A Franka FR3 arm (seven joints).
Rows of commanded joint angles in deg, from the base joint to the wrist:
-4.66, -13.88, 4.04, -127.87, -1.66, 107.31, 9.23
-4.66, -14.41, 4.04, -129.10, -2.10, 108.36, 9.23
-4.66, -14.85, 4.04, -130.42, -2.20, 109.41, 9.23
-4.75, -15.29, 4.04, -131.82, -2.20, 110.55, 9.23
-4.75, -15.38, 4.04, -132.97, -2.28, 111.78, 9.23
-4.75, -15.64, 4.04, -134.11, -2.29, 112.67, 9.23
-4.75, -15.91, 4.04, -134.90, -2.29, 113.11, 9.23
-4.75, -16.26, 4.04, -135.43, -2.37, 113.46, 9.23
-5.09, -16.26, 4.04, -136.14, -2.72, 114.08, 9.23
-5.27, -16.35, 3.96, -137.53, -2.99, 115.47, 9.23
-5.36, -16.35, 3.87, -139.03, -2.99, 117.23, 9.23
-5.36, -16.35, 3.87, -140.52, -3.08, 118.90, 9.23
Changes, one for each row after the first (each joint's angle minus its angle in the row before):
0.00, -0.53, 0.00, -1.23, -0.44, 1.05, 0.00
0.00, -0.44, 0.00, -1.32, -0.10, 1.05, 0.00
-0.09, -0.44, 0.00, -1.40, 0.00, 1.14, 0.00
0.00, -0.09, 0.00, -1.15, -0.08, 1.23, 0.00
0.00, -0.26, 0.00, -1.14, -0.01, 0.89, 0.00
0.00, -0.27, 0.00, -0.79, 0.00, 0.44, 0.00
0.00, -0.35, 0.00, -0.53, -0.08, 0.35, 0.00
-0.34, 0.00, 0.00, -0.71, -0.35, 0.62, 0.00
-0.18, -0.09, -0.08, -1.39, -0.27, 1.39, 0.00
-0.09, 0.00, -0.09, -1.50, 0.00, 1.76, 0.00
0.00, 0.00, 0.00, -1.49, -0.09, 1.67, 0.00

